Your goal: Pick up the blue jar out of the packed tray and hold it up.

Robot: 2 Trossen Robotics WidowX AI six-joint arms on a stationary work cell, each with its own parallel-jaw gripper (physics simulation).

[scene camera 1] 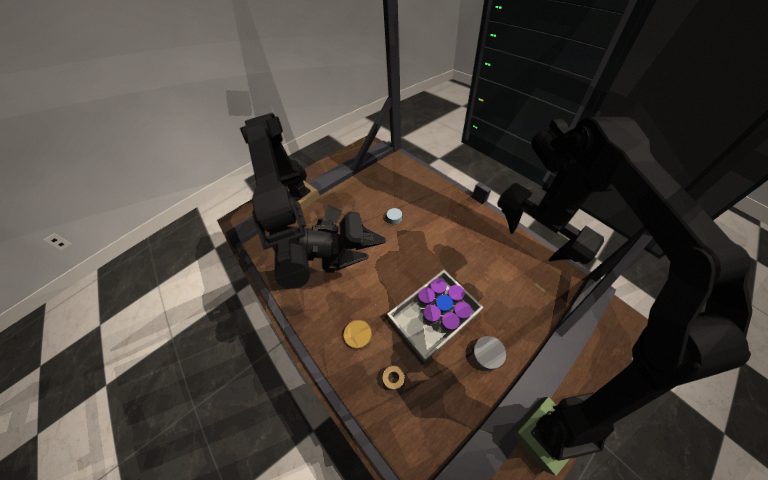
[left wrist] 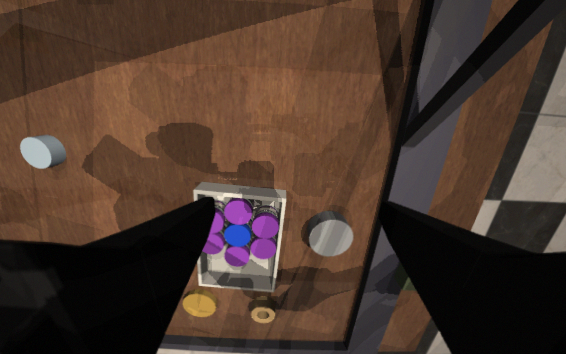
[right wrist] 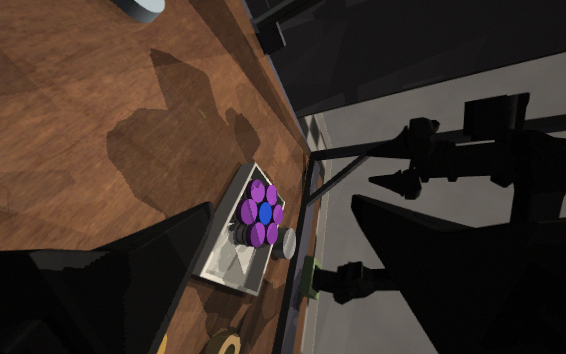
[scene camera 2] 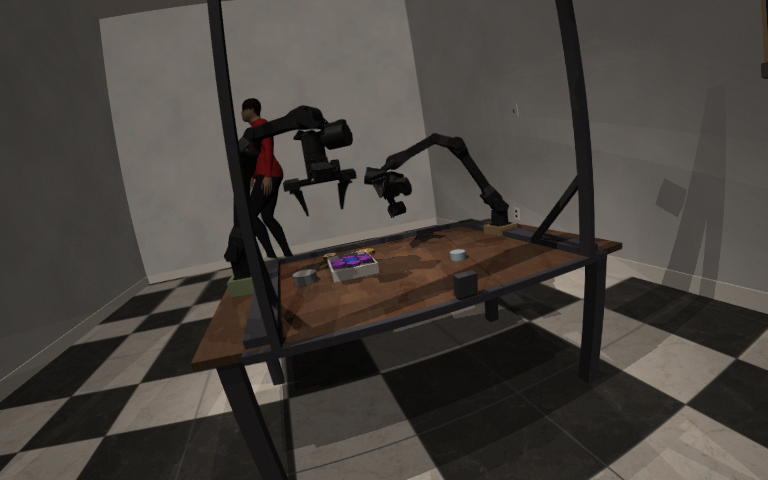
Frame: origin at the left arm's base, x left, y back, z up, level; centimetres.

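Seen in the pictures: left gripper, fingertip midpoint: (scene camera 1: pixel 530 245) (left wrist: pixel 298 207) (right wrist: pixel 367 167) (scene camera 2: pixel 325 212); right gripper, fingertip midpoint: (scene camera 1: pixel 376 249) (right wrist: pixel 283 204) (scene camera 2: pixel 386 207); left arm's base at its link origin: (scene camera 1: pixel 552 434) (right wrist: pixel 316 278) (scene camera 2: pixel 244 275); right arm's base at its link origin: (scene camera 1: pixel 299 192) (scene camera 2: pixel 500 224).
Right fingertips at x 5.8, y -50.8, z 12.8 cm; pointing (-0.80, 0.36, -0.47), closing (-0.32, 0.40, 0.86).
Note:
Offsets run from my right fingertips to a thing's top centre. "spot": to the spot under its first point.
The blue jar {dx -8.3, dy +15.7, dz -13.4 cm} (scene camera 1: pixel 444 302) (scene camera 2: pixel 351 259) (left wrist: pixel 237 235) (right wrist: pixel 265 213) stands in the white tray {dx -5.4, dy +15.8, dz -14.3 cm} (scene camera 1: pixel 406 336) (scene camera 2: pixel 355 271) (left wrist: pixel 240 190) (right wrist: pixel 227 215), ringed closely by several purple-topped jars {dx -6.3, dy +20.1, dz -13.4 cm} (scene camera 1: pixel 450 321) {dx -12.6, dy +15.6, dz -13.4 cm} (left wrist: pixel 238 211) {dx -6.1, dy +11.4, dz -13.4 cm} (right wrist: pixel 248 211). My left gripper (scene camera 1: pixel 533 245) (scene camera 2: pixel 324 211) (left wrist: pixel 298 207) (right wrist: pixel 367 167) is open and empty, pointing down high above the table. In the left wrist view its left finger hides part of the tray's left side. My right gripper (scene camera 1: pixel 376 249) (right wrist: pixel 283 204) is open and empty, above the table at the left of the tray in scene camera 1.
A grey disc {dx -8.8, dy +31.2, dz -14.8 cm} (scene camera 1: pixel 489 352) (scene camera 2: pixel 304 277) (left wrist: pixel 331 236) stands beside the tray. A yellow disc {dx +13.2, dy +7.9, dz -16.6 cm} (scene camera 1: pixel 357 333) (left wrist: pixel 199 303), a tan ring {dx +12.2, dy +21.7, dz -15.3 cm} (scene camera 1: pixel 385 377) and a pale blue cylinder {dx -17.3, dy -16.9, dz -15.4 cm} (scene camera 1: pixel 394 215) (scene camera 2: pixel 457 254) (left wrist: pixel 43 151) are on the table. Dark frame posts {spot: dx -40.8, dy -46.7, dz +14.3 cm} (scene camera 1: pixel 392 73) (scene camera 2: pixel 576 124) rise at the edges.

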